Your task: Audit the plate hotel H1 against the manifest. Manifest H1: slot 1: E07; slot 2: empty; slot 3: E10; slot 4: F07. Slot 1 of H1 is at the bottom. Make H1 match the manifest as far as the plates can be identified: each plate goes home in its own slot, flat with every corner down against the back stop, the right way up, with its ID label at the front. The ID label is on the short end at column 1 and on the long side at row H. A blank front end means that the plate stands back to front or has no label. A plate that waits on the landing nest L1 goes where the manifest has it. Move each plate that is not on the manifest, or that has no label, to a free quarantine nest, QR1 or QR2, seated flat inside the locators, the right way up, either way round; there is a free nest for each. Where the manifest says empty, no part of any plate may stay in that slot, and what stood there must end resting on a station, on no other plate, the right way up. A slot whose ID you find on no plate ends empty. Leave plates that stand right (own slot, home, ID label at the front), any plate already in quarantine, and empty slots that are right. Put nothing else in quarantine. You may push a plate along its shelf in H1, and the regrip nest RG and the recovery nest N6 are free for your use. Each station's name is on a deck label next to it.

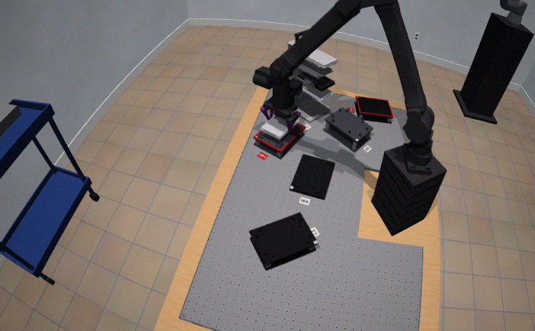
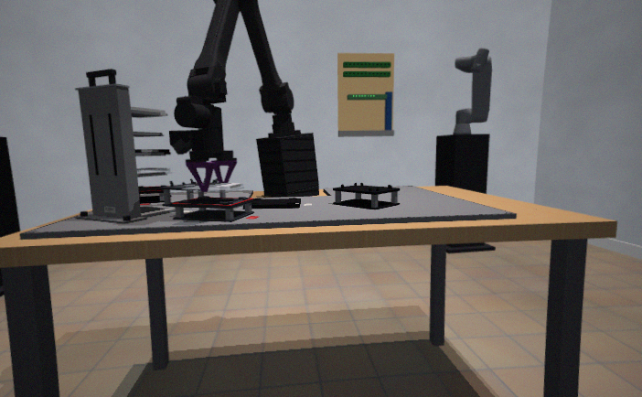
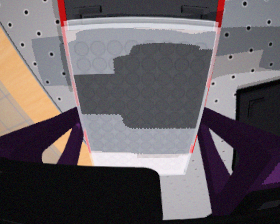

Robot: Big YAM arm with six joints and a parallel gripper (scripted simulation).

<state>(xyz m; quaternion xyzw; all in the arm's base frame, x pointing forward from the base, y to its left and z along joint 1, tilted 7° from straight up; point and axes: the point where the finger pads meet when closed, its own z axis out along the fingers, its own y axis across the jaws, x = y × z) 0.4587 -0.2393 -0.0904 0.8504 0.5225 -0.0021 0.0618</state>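
My hand is 4 cm above the red-rimmed quarantine nest. Round my hand: H1 deck label (10 cm behind, 9 cm to the right, 8 cm below); dark plate (20 cm to the right, 11 cm behind, 9 cm above); grey plate hotel H1 (25 cm to the right, 8 cm above, 5 cm behind).
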